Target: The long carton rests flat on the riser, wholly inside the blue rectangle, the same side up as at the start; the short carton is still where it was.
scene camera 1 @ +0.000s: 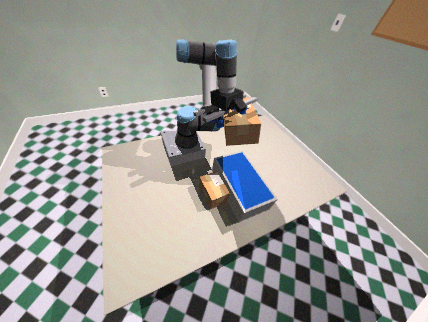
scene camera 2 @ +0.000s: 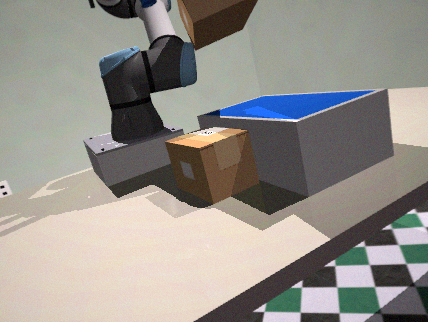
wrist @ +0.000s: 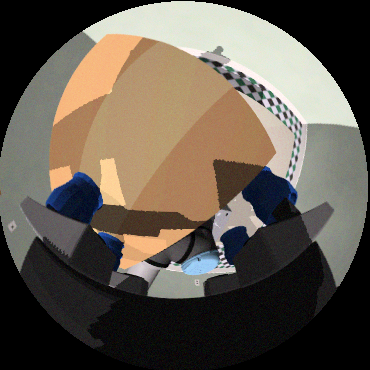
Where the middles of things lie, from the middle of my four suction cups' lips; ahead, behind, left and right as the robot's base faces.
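The long carton (scene camera 2: 203, 30) is 80 mm to the left of my suction cup and 50 mm below it. Counted from my suction cup as well, the riser with blue rectangle (scene camera 2: 306, 142) is 190 mm ahead, 20 mm to the left and 350 mm below. And then there is the short carton (scene camera 2: 212, 163), which is 130 mm ahead of my suction cup, 130 mm to the right of it and 360 mm below it.
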